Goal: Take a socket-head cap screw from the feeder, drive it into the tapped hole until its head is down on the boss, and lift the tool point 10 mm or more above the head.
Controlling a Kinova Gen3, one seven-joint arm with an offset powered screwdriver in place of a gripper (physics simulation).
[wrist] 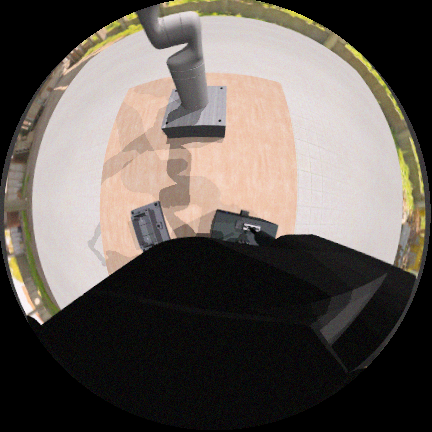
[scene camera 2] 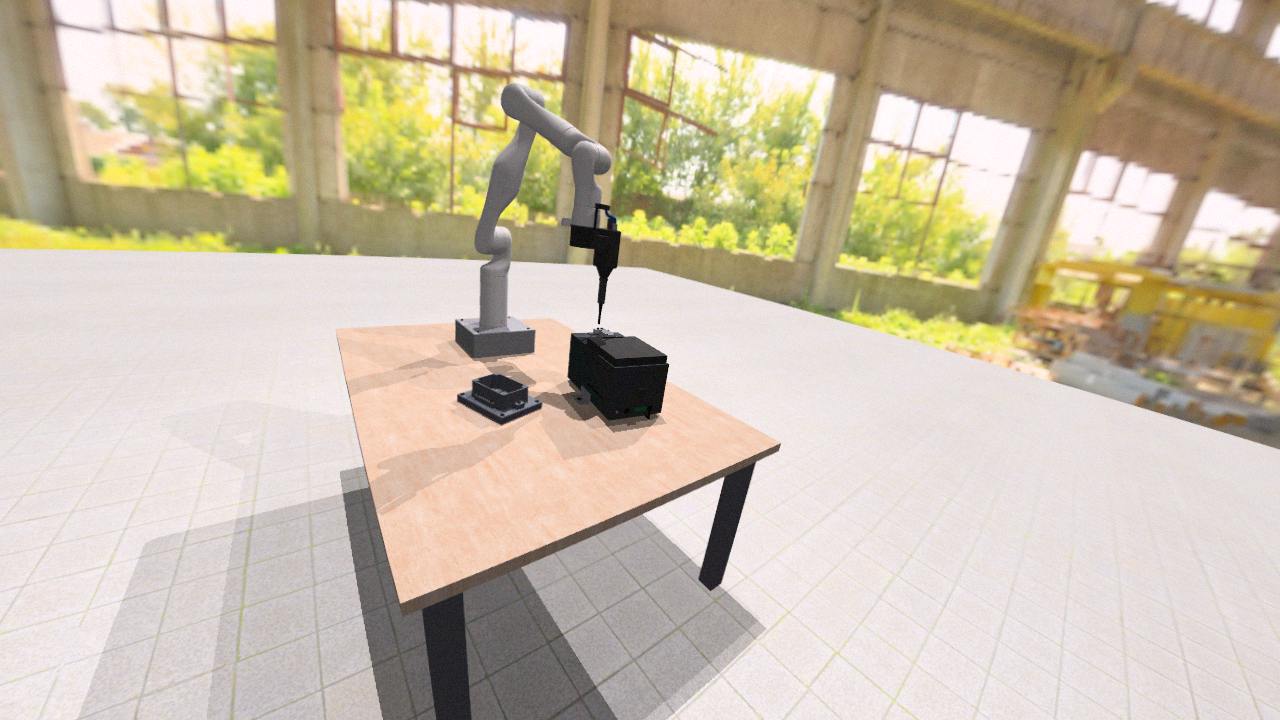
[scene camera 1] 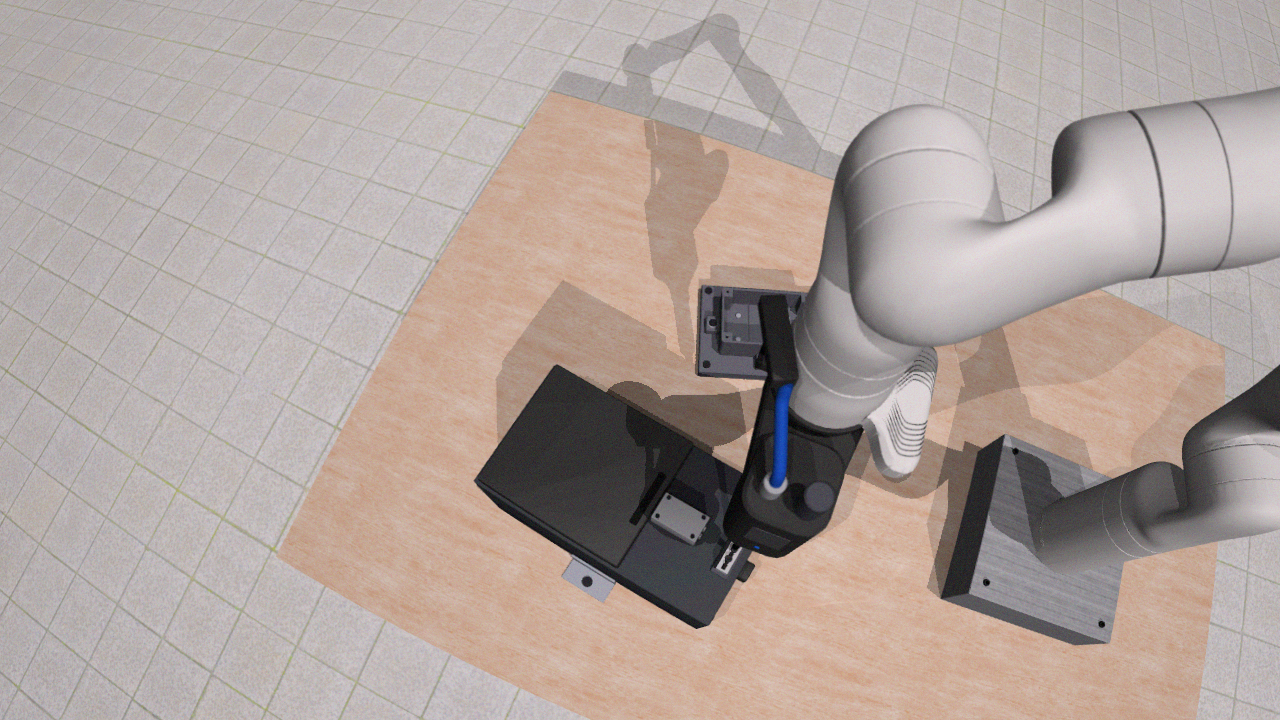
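My screwdriver [scene camera 2: 599, 320] points straight down, its slender tip just above the feeder's top at the pick-up end. In scene camera 1 its body hides the tip. Whether a screw sits on the tip is too small to tell. The black screw feeder [scene camera 1: 581, 456] [scene camera 2: 631, 385] [wrist: 224, 224] stands on the table, with a light pick-up rail [scene camera 1: 726, 560] [wrist: 251, 227] holding small dark shapes. The dark grey housing [scene camera 1: 707, 349] [scene camera 2: 501, 394] [wrist: 147, 227], an open box on a flanged plate, stands apart from the feeder; the arm partly covers it in scene camera 1. The tapped hole cannot be made out.
The arm's grey metal base block [scene camera 1: 1065, 573] [scene camera 2: 494, 340] [wrist: 195, 131] stands on the wooden table [scene camera 1: 429, 519] [scene camera 2: 501, 501] [wrist: 250, 175]. A small bracket [scene camera 1: 588, 579] juts from the feeder's side. The raised black cover [scene camera 1: 586, 465] [scene camera 2: 631, 349] takes up much of the feeder's top.
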